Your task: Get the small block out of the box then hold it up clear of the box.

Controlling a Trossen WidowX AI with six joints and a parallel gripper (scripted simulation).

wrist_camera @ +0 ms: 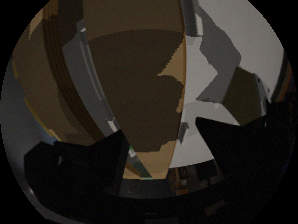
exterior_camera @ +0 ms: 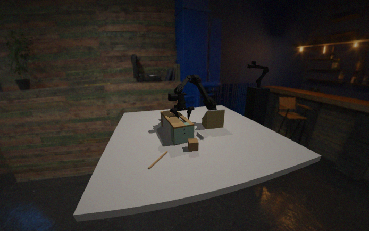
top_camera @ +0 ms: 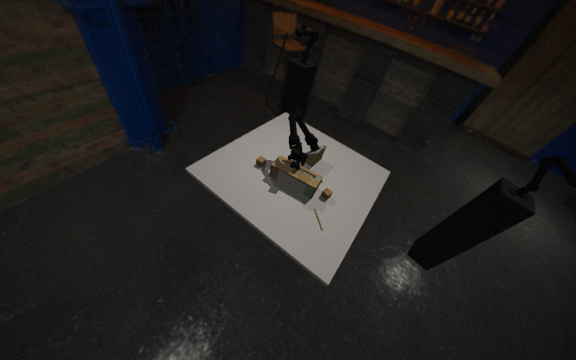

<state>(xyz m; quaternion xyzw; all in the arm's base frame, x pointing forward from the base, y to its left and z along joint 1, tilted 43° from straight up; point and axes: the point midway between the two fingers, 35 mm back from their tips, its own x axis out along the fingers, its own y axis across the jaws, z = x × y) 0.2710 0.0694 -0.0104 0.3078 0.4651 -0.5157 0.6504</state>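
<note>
My gripper tip is now 30 mm short of the box, 30 mm above it and 10 mm to the right of it. Round my gripper tip: thin wooden stick: 370 mm to the left, 180 mm ahead, 90 mm below; small green block: 30 mm to the left, 30 mm ahead.
</note>
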